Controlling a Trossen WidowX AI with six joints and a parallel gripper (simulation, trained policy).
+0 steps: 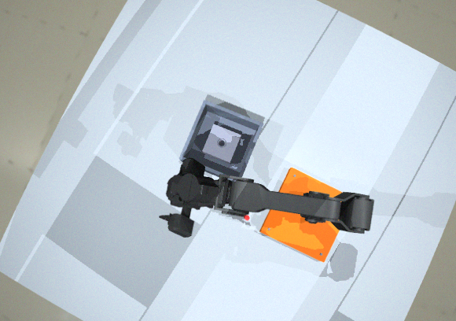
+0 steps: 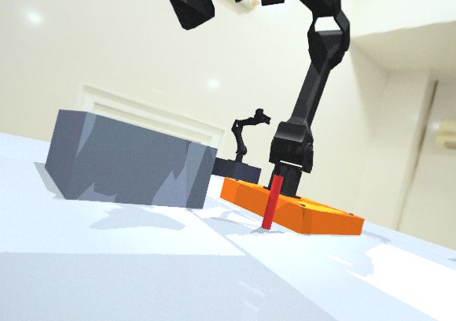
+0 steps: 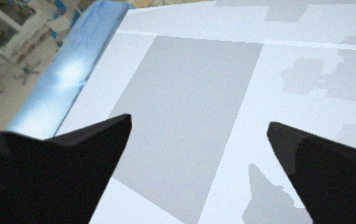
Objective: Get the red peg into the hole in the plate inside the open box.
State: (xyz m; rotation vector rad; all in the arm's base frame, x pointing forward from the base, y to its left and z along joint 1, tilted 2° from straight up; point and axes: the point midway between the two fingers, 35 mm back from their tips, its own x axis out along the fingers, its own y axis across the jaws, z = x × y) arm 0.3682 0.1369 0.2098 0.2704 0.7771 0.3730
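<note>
Now: gripper tip 220 mm past the red peg, 200 mm above it and 50 mm to the left of it. The rest, counted from my gripper tip: grey box: 220 mm to the right, 210 mm below, 60 mm behind.
</note>
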